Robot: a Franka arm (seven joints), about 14 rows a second.
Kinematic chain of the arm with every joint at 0, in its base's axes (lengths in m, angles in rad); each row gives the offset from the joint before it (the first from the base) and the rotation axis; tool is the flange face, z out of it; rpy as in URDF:
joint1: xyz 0 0 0.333 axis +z
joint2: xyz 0 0 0 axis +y
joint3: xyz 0 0 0.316 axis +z
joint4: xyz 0.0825 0 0 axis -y
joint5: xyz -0.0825 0 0.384 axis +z
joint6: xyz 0 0 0 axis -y
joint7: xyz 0.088 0 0 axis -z
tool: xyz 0 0 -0.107 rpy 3.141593 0 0
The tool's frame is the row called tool.
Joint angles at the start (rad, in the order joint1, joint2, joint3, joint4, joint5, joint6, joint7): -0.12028, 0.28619, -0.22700, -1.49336, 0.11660, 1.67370, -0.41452
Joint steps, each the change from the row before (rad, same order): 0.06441, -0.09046, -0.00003, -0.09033, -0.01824, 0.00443, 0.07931; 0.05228, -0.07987, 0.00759, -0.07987, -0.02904, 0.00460, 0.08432; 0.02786, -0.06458, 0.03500, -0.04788, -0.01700, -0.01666, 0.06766; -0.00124, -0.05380, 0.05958, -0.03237, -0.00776, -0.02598, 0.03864; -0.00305, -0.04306, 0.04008, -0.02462, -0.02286, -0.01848, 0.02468; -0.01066, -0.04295, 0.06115, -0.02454, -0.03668, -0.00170, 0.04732; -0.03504, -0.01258, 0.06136, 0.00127, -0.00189, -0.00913, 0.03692; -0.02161, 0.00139, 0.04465, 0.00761, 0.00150, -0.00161, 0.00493; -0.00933, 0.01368, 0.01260, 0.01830, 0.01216, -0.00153, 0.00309; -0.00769, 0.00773, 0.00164, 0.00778, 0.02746, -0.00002, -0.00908; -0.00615, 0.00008, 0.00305, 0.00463, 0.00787, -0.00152, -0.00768
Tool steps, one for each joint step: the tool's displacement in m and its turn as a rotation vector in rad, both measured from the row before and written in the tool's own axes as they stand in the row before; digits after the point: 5 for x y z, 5 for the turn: -0.01383, -0.04080, -0.00889, -0.00361, -0.00249, 0.01642; -0.01540, -0.03448, -0.00563, -0.01493, -0.00510, 0.02278; -0.01419, -0.03539, -0.00914, -0.00579, -0.00606, 0.00218; -0.01422, -0.03279, -0.00933, -0.00234, -0.00854, -0.02171; -0.01284, -0.01923, -0.00803, -0.02261, -0.00452, -0.01456; -0.01115, -0.02484, -0.00923, -0.04446, 0.01231, -0.00470; -0.00356, -0.01500, -0.00626, -0.01017, 0.00455, 0.01160; 0.00092, -0.01306, -0.00290, -0.00481, 0.00468, -0.01733; 0.00456, -0.00283, -0.00169, 0.01185, 0.00345, 0.00027; 0.00251, 0.00054, 0.00022, 0.02846, 0.00098, -0.00213; 0.00003, 0.00072, -0.00204, 0.00773, 0.00339, -0.00441
